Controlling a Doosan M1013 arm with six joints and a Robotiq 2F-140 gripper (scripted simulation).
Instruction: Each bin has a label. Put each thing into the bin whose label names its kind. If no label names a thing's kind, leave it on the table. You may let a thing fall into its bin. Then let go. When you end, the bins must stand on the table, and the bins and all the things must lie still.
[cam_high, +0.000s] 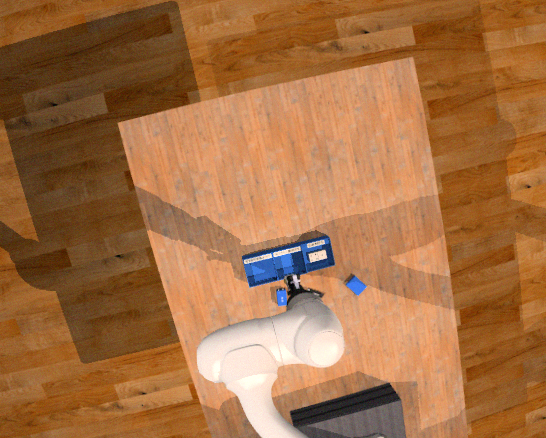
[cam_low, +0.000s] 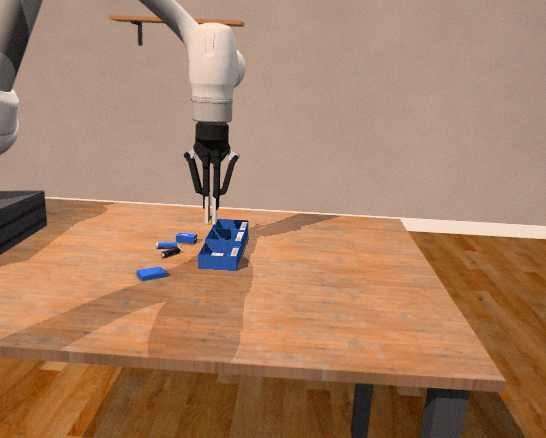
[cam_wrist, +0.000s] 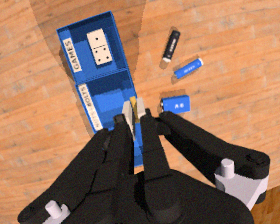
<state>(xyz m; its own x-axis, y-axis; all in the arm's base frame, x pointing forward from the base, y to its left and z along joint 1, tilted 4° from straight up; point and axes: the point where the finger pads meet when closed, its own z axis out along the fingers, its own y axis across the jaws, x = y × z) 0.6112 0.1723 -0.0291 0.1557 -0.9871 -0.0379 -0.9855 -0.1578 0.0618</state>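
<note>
My hand is 4 cm short of the blue three-compartment bin row, 1 cm to the left of it and 8 cm above it. The rest, counted from my hand: white domino (4 cm ahead, 9 cm to the right, 8 cm below); blue rectangular battery (6 cm behind, 2 cm to the left, 9 cm below); small yellow piece (1 cm to the left, 3 cm below).
</note>
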